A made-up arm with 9 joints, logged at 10 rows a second.
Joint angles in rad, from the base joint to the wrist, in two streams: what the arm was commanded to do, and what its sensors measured. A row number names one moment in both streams.
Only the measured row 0 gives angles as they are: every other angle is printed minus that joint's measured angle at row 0.
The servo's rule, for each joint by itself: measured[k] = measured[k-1] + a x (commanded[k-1-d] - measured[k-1]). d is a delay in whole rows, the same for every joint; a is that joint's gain. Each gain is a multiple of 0.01, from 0.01 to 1. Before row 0 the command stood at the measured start. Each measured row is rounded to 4 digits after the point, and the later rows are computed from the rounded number. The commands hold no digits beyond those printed.
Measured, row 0:
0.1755 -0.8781 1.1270 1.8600 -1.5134 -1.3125 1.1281 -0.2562 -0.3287
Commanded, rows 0 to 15:
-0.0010 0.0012 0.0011 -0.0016 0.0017 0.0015 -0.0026 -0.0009 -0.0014
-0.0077 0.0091 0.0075 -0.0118 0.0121 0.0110 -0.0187 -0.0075 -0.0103
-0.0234 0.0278 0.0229 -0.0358 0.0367 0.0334 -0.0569 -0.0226 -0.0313
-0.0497 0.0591 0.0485 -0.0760 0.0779 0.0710 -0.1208 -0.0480 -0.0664
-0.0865 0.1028 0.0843 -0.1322 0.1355 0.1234 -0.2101 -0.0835 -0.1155
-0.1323 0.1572 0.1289 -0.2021 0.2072 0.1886 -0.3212 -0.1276 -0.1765
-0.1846 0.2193 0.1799 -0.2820 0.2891 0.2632 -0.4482 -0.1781 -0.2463
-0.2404 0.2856 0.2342 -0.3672 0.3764 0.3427 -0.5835 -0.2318 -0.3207
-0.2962 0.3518 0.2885 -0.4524 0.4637 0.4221 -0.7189 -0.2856 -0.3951
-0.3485 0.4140 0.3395 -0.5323 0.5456 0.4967 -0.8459 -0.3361 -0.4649
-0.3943 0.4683 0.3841 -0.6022 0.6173 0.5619 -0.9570 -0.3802 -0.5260
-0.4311 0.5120 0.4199 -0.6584 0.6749 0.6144 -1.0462 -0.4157 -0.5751
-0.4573 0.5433 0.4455 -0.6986 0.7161 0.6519 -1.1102 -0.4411 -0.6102
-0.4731 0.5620 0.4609 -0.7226 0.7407 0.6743 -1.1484 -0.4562 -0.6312
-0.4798 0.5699 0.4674 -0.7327 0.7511 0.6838 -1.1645 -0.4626 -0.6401
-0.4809 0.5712 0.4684 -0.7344 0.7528 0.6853 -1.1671 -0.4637 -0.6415
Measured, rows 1 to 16:
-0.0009 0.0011 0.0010 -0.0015 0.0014 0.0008 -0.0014 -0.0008 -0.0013
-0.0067 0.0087 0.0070 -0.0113 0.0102 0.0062 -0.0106 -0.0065 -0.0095
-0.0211 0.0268 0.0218 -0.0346 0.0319 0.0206 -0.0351 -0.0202 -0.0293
-0.0457 0.0575 0.0466 -0.0739 0.0696 0.0473 -0.0805 -0.0438 -0.0631
-0.0808 0.1005 0.0817 -0.1293 0.1236 0.0876 -0.1492 -0.0775 -0.1108
-0.1251 0.1544 0.1256 -0.1985 0.1922 0.1411 -0.2404 -0.1201 -0.1706
-0.1763 0.2161 0.1761 -0.2778 0.2717 0.2058 -0.3505 -0.1694 -0.2395
-0.2314 0.2821 0.2301 -0.3627 0.3576 0.2784 -0.4740 -0.2224 -0.3134
-0.2871 0.3483 0.2844 -0.4479 0.4446 0.3546 -0.6038 -0.2761 -0.3877
-0.3399 0.4107 0.3356 -0.5281 0.5274 0.4299 -0.7321 -0.3271 -0.4580
-0.3867 0.4654 0.3807 -0.5985 0.6011 0.4999 -0.8513 -0.3722 -0.5199
-0.4249 0.5097 0.4172 -0.6554 0.6616 0.5606 -0.9546 -0.4092 -0.5701
-0.4528 0.5416 0.4435 -0.6964 0.7063 0.6090 -1.0371 -0.4363 -0.6066
-0.4703 0.5610 0.4597 -0.7213 0.7345 0.6436 -1.0961 -0.4532 -0.6290
-0.4785 0.5695 0.4669 -0.7321 0.7481 0.6649 -1.1324 -0.4612 -0.6391
-0.4806 0.5711 0.4683 -0.7343 0.7520 0.6757 -1.1508 -0.4633 -0.6413
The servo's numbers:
d 0
a 0.86 0.95 0.93 0.95 0.82 0.53 0.53 0.85 0.91

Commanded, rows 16 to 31:
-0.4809 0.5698 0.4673 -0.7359 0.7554 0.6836 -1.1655 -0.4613 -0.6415
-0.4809 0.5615 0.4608 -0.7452 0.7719 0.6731 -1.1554 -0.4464 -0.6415
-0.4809 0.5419 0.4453 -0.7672 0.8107 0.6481 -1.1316 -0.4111 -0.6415
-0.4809 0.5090 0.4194 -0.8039 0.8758 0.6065 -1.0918 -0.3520 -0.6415
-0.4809 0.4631 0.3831 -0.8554 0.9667 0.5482 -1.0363 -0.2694 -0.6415
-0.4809 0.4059 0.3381 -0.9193 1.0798 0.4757 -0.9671 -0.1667 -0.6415
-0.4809 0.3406 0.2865 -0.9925 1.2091 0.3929 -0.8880 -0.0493 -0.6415
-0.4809 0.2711 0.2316 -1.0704 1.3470 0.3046 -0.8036 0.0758 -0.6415
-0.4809 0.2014 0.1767 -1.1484 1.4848 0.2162 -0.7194 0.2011 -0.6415
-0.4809 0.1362 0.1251 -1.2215 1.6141 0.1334 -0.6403 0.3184 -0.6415
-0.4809 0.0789 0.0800 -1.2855 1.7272 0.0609 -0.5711 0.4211 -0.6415
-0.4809 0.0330 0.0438 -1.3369 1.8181 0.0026 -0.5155 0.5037 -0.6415
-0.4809 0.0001 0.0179 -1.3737 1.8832 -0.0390 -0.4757 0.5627 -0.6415
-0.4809 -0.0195 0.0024 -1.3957 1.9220 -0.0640 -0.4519 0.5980 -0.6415
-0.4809 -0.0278 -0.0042 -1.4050 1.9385 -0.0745 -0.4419 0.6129 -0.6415
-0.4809 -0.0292 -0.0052 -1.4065 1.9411 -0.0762 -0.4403 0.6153 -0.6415
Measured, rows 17 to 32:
-0.4809 0.5699 0.4674 -0.7358 0.7548 0.6799 -1.1586 -0.4616 -0.6415
-0.4809 0.5619 0.4613 -0.7447 0.7688 0.6763 -1.1569 -0.4487 -0.6415
-0.4809 0.5429 0.4464 -0.7661 0.8032 0.6614 -1.1435 -0.4167 -0.6415
-0.4809 0.5107 0.4213 -0.8020 0.8627 0.6323 -1.1161 -0.3617 -0.6415
-0.4809 0.4655 0.3858 -0.8527 0.9480 0.5877 -1.0738 -0.2832 -0.6415
-0.4809 0.4089 0.3414 -0.9160 1.0561 0.5283 -1.0172 -0.1842 -0.6415
-0.4809 0.3440 0.2903 -0.9887 1.1816 0.4565 -0.9487 -0.0695 -0.6415
-0.4809 0.2747 0.2357 -1.0663 1.3172 0.3760 -0.8718 0.0540 -0.6415
-0.4809 0.2051 0.1808 -1.1443 1.4546 0.2913 -0.7910 0.1790 -0.6415
-0.4809 0.1396 0.1290 -1.2176 1.5854 0.2076 -0.7111 0.2975 -0.6415
-0.4809 0.0819 0.0834 -1.2821 1.7017 0.1298 -0.6369 0.4026 -0.6415
-0.4809 0.0354 0.0466 -1.3342 1.7971 0.0624 -0.5726 0.4885 -0.6415
-0.4809 0.0019 0.0199 -1.3717 1.8677 0.0087 -0.5212 0.5516 -0.6415
-0.4809 -0.0184 0.0036 -1.3945 1.9122 -0.0298 -0.4845 0.5910 -0.6415
-0.4809 -0.0273 -0.0037 -1.4045 1.9338 -0.0535 -0.4619 0.6096 -0.6415
-0.4809 -0.0291 -0.0051 -1.4064 1.9398 -0.0655 -0.4505 0.6144 -0.6415

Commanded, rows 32 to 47:
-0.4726 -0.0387 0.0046 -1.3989 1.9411 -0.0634 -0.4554 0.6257 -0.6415
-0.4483 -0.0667 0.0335 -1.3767 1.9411 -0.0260 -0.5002 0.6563 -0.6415
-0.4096 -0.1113 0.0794 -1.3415 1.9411 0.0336 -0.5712 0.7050 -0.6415
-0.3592 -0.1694 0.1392 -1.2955 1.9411 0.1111 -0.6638 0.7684 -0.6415
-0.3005 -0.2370 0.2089 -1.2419 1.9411 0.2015 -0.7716 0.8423 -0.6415
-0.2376 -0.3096 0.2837 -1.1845 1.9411 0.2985 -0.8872 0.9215 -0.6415
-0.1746 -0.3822 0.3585 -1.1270 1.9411 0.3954 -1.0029 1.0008 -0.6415
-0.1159 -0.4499 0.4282 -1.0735 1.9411 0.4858 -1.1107 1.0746 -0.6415
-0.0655 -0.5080 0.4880 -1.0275 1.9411 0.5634 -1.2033 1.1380 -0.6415
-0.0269 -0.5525 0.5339 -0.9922 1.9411 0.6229 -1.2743 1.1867 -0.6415
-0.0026 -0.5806 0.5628 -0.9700 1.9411 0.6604 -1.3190 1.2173 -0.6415
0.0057 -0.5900 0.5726 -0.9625 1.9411 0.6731 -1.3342 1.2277 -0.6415
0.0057 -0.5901 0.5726 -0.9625 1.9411 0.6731 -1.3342 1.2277 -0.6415
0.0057 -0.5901 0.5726 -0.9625 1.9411 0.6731 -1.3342 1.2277 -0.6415
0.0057 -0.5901 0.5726 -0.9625 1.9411 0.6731 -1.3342 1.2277 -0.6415
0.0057 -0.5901 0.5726 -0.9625 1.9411 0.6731 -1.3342 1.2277 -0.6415
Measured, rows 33 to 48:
-0.4738 -0.0382 0.0039 -1.3993 1.9409 -0.0644 -0.4531 0.6240 -0.6415
-0.4519 -0.0653 0.0314 -1.3778 1.9411 -0.0440 -0.4781 0.6515 -0.6415
-0.4155 -0.1090 0.0760 -1.3433 1.9411 -0.0029 -0.5274 0.6970 -0.6415
-0.3671 -0.1664 0.1348 -1.2979 1.9411 0.0575 -0.5997 0.7577 -0.6415
-0.3098 -0.2335 0.2037 -1.2447 1.9411 0.1338 -0.6908 0.8296 -0.6415
-0.2477 -0.3058 0.2781 -1.1875 1.9411 0.2211 -0.7949 0.9077 -0.6415
-0.1848 -0.3784 0.3529 -1.1300 1.9411 0.3135 -0.9051 0.9868 -0.6415
-0.1255 -0.4463 0.4229 -1.0763 1.9411 0.4048 -1.0141 1.0614 -0.6415
-0.0739 -0.5049 0.4834 -1.0299 1.9411 0.4889 -1.1144 1.1265 -0.6415
-0.0335 -0.5501 0.5304 -0.9941 1.9411 0.5599 -1.1991 1.1777 -0.6415
-0.0069 -0.5791 0.5605 -0.9712 1.9411 0.6132 -1.2626 1.2114 -0.6415
0.0039 -0.5895 0.5718 -0.9629 1.9411 0.6449 -1.3005 1.2253 -0.6415
0.0054 -0.5901 0.5725 -0.9625 1.9411 0.6598 -1.3184 1.2273 -0.6415
0.0057 -0.5901 0.5726 -0.9625 1.9411 0.6668 -1.3268 1.2276 -0.6415
0.0057 -0.5901 0.5726 -0.9625 1.9411 0.6701 -1.3307 1.2277 -0.6415
0.0057 -0.5901 0.5726 -0.9625 1.9411 0.6717 -1.3326 1.2277 -0.6415

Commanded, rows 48 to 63:
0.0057 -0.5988 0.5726 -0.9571 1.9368 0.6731 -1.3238 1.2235 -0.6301
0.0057 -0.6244 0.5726 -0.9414 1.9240 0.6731 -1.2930 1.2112 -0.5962
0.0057 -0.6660 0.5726 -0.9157 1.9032 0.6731 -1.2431 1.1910 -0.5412
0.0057 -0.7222 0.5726 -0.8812 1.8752 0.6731 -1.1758 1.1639 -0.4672
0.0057 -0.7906 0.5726 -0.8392 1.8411 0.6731 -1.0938 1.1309 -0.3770
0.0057 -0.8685 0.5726 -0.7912 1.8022 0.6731 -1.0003 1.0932 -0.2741
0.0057 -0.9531 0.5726 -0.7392 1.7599 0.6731 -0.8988 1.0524 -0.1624
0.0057 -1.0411 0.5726 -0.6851 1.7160 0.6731 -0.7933 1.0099 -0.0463
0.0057 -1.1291 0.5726 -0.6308 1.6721 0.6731 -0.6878 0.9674 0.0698
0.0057 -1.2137 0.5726 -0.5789 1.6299 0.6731 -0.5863 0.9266 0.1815
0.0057 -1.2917 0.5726 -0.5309 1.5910 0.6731 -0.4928 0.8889 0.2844
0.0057 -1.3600 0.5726 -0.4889 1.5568 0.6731 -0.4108 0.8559 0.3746
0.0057 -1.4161 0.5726 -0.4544 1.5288 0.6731 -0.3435 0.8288 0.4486
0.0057 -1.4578 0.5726 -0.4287 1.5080 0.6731 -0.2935 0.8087 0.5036
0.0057 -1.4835 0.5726 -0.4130 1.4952 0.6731 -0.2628 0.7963 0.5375
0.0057 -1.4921 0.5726 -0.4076 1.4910 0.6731 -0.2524 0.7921 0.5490
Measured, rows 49 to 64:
0.0057 -0.5984 0.5726 -0.9574 1.9376 0.6724 -1.3279 1.2241 -0.6311
0.0057 -0.6231 0.5726 -0.9422 1.9264 0.6728 -1.3094 1.2131 -0.5993
0.0057 -0.6639 0.5726 -0.9170 1.9074 0.6730 -1.2743 1.1943 -0.5464
0.0057 -0.7193 0.5726 -0.8830 1.8810 0.6731 -1.2221 1.1685 -0.4743
0.0057 -0.7870 0.5726 -0.8414 1.8483 0.6731 -1.1541 1.1365 -0.3858
0.0057 -0.8644 0.5726 -0.7937 1.8105 0.6731 -1.0726 1.0997 -0.2842
0.0057 -0.9487 0.5726 -0.7419 1.7690 0.6731 -0.9805 1.0595 -0.1734
0.0057 -1.0365 0.5726 -0.6879 1.7255 0.6731 -0.8813 1.0173 -0.0577
0.0057 -1.1245 0.5726 -0.6337 1.6817 0.6731 -0.7787 0.9749 0.0583
0.0057 -1.2092 0.5726 -0.5816 1.6392 0.6731 -0.6767 0.9338 0.1704
0.0057 -1.2876 0.5726 -0.5334 1.5997 0.6731 -0.5792 0.8956 0.2741
0.0057 -1.3564 0.5726 -0.4911 1.5645 0.6731 -0.4899 0.8619 0.3656
0.0057 -1.4131 0.5726 -0.4562 1.5352 0.6731 -0.4123 0.8338 0.4411
0.0057 -1.4556 0.5726 -0.4301 1.5129 0.6731 -0.3493 0.8125 0.4980
0.0057 -1.4821 0.5726 -0.4139 1.4984 0.6731 -0.3035 0.7987 0.5339
0.0057 -1.4916 0.5726 -0.4079 1.4923 0.6731 -0.2764 0.7931 0.5476

